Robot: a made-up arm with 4 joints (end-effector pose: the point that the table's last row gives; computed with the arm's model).
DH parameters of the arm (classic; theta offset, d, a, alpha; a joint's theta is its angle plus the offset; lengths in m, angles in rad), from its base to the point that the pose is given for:
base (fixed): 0 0.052 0 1.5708
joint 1: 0 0.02 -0.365 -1.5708
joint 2: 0 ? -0.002 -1.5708
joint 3: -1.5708 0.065 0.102 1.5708
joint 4: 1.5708 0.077 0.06 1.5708
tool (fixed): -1.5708 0.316 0 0
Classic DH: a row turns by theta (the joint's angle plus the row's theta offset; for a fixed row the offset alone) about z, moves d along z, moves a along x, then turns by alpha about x.
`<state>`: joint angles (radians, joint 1 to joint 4).
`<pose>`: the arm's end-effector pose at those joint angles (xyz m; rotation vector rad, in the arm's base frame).
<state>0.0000 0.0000 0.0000 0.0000</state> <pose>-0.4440 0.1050 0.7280 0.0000 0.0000 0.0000</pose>
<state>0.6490 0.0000 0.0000 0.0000</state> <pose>-0.7623 0.1050 0.3222 0.0000 -0.6490 0.0000</pose>
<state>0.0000 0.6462 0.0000 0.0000</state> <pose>-0.5033 0.0322 0.7280 0.0000 0.0000 0.6462</pose>
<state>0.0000 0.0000 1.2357 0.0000</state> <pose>0.0024 0.1050 0.5202 0.0000 1.2357 0.0000</pose>
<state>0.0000 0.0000 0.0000 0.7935</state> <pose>-0.4440 0.3123 0.5909 -0.7935 0.0000 0.0000</pose>
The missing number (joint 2, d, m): 0.258
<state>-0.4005 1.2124 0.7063 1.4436</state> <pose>-0.5267 0.1089 0.6777 -1.2931 -0.1174 1.7371</pose>
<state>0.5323 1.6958 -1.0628 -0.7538</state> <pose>-0.3723 -0.3695 0.2649 0.9108 -0.4488 2.1866</pose>
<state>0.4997 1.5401 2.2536 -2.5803</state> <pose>-0.3794 -0.0817 0.3029 0.5437 0.6084 -1.0642</pose>
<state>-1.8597 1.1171 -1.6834 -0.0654</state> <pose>0.3107 -0.3446 0.6265 1.1609 0.1511 -0.2295</pose>
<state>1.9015 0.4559 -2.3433 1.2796</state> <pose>0.0841 0.3057 -0.5270 -0.8797 2.0357 0.8132</pose>
